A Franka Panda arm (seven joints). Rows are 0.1 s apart.
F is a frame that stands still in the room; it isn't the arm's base.
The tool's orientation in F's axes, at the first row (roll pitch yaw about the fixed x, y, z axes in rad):
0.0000, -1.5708, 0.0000
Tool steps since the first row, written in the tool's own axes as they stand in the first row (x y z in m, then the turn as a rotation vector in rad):
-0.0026, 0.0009, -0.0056, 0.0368, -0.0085, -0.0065
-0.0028, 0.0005, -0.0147, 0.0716, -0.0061, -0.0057
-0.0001, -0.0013, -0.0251, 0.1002, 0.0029, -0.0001
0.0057, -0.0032, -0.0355, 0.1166, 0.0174, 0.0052
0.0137, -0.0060, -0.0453, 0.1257, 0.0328, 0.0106
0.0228, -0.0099, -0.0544, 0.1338, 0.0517, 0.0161
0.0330, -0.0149, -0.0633, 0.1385, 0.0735, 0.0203
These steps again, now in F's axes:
0.0056, 0.0009, -0.0026, 0.0065, -0.0085, 0.0368
0.0147, 0.0005, -0.0028, 0.0057, -0.0061, 0.0716
0.0251, -0.0013, -0.0001, 0.0001, 0.0029, 0.1002
0.0355, -0.0032, 0.0057, -0.0052, 0.0174, 0.1166
0.0453, -0.0060, 0.0137, -0.0106, 0.0328, 0.1257
0.0544, -0.0099, 0.0228, -0.0161, 0.0517, 0.1338
0.0633, -0.0149, 0.0330, -0.0203, 0.0735, 0.1385

